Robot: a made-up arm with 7 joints.
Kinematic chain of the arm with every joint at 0, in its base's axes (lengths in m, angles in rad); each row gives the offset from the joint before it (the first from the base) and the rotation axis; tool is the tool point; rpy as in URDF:
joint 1: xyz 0 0.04 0.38 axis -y
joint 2: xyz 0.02 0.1 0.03 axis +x
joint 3: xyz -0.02 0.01 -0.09 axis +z
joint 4: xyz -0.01 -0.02 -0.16 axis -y
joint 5: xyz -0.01 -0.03 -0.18 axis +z
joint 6: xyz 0 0.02 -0.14 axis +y
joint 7: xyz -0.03 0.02 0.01 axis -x
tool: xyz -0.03 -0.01 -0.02 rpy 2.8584 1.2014 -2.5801
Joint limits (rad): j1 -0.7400..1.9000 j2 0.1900..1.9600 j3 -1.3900..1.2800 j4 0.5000..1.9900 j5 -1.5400..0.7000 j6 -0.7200..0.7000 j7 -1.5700..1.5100
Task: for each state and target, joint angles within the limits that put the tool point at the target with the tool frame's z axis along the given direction. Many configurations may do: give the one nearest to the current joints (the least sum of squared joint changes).
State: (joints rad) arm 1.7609 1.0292 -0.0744 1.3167 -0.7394 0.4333 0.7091
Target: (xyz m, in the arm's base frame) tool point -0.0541 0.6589 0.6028 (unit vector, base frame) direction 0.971 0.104 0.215
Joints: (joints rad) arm 1.2088 1.8305 -0.2791 0.7021 -1.0313 -0.4734 0.8339
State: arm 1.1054 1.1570 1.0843 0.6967 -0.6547 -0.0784 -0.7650
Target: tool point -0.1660 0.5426 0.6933 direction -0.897 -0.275 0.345
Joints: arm 0.7481 1.8550 1.1784 0.9688 -0.0197 0.5340 -0.1023
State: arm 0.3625 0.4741 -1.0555 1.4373 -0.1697 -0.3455 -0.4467
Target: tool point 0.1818 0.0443 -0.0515 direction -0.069 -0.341 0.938
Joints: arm 0.2434 0.4266 -1.3900 1.1333 -0.8396 -0.4456 -0.7267
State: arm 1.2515 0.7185 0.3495 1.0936 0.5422 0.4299 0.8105
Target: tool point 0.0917 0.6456 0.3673 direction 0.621 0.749 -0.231
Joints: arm 0.4401 1.4751 -0.2288 0.5210 -0.1962 0.5479 1.4576
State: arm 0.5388 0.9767 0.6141 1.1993 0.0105 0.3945 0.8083
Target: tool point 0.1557 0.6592 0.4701 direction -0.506 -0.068 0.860
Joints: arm 0.6257 1.1130 0.8851 1.0139 -0.0170 -0.3851 0.4580
